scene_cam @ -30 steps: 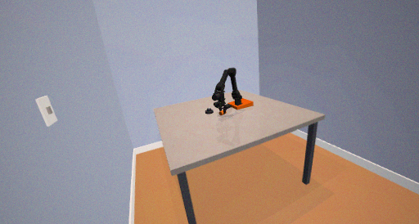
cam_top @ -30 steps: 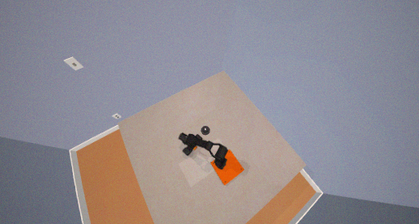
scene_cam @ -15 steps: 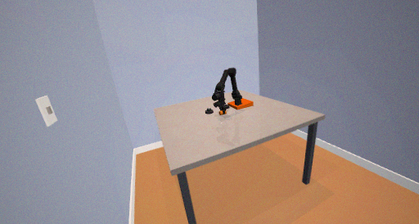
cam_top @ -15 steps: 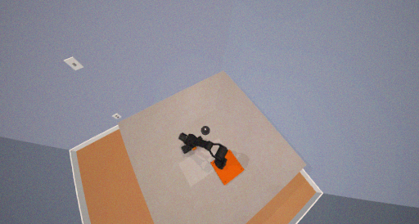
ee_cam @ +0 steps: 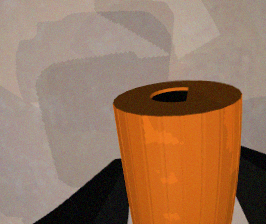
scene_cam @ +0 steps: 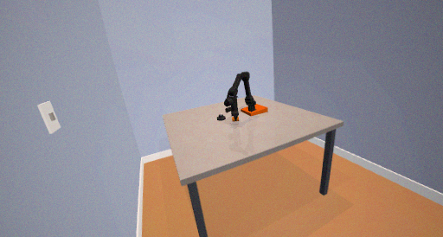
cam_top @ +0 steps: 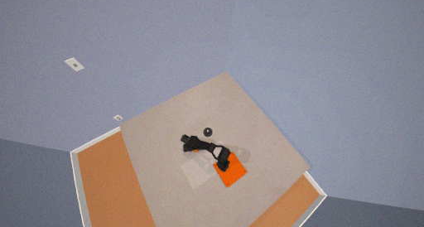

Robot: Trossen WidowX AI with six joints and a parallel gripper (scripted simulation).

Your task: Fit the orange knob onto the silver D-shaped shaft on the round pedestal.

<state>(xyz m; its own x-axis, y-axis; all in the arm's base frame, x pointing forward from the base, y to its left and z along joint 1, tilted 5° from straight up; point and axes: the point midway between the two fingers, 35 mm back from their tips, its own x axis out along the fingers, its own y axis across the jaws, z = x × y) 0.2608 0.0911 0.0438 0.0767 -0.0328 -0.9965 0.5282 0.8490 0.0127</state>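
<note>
Right now the orange knob is 10 mm to the left of my gripper tip, 10 mm behind it and 10 mm above it. From my gripper tip the other things lie so: dark round pedestal: 180 mm to the right, 50 mm ahead, 10 mm above.
</note>
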